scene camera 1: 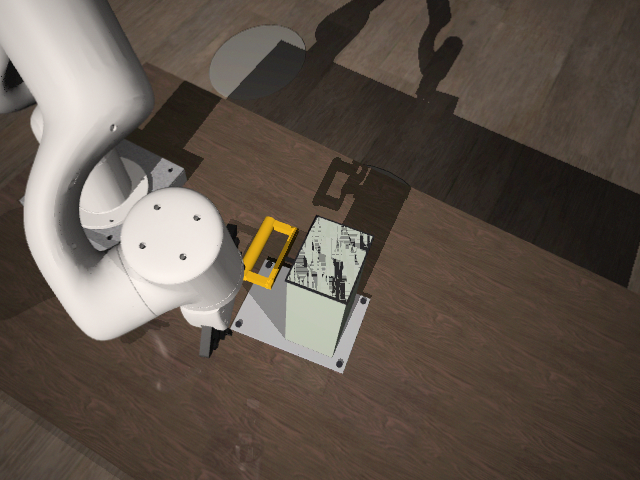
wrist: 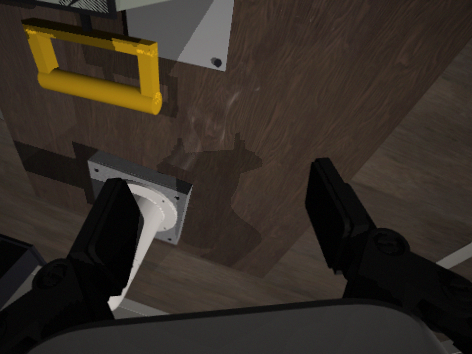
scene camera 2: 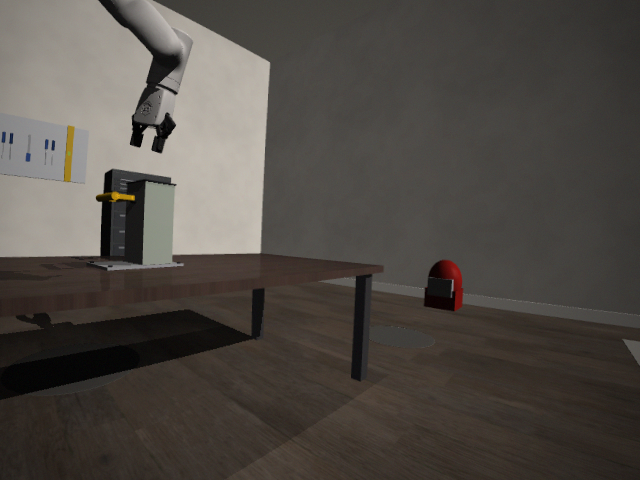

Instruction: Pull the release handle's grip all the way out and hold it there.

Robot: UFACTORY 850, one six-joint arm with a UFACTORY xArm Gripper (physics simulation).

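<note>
The release handle's yellow grip (scene camera 1: 258, 243) (scene camera 2: 107, 197) (wrist: 100, 93) is a level rectangular loop with a round outer bar. A short dark stem joins it to the side of an upright pale green housing (scene camera 1: 314, 316) (scene camera 2: 159, 223). How far the stem is out is hard to tell. The housing stands on a grey plate (scene camera 1: 258, 321) (scene camera 2: 170, 265) (wrist: 206, 42). My gripper (scene camera 1: 219, 288) (scene camera 2: 146, 145) (wrist: 221, 190) is open and empty, pointing down above the level of the handle and apart from it. In the wrist view the grip lies up and left of the fingers. The arm hides part of the gripper in scene camera 1.
The brown table (scene camera 1: 465, 335) (scene camera 2: 310, 268) (wrist: 280, 100) carries the housing and the arm's grey base (scene camera 1: 168, 167) (wrist: 182, 197). A dark drawer cabinet (scene camera 2: 114, 232) stands behind the housing in scene camera 2. A tool board (scene camera 2: 38, 160) hangs on the wall. A red domed object (scene camera 2: 445, 271) shows at right.
</note>
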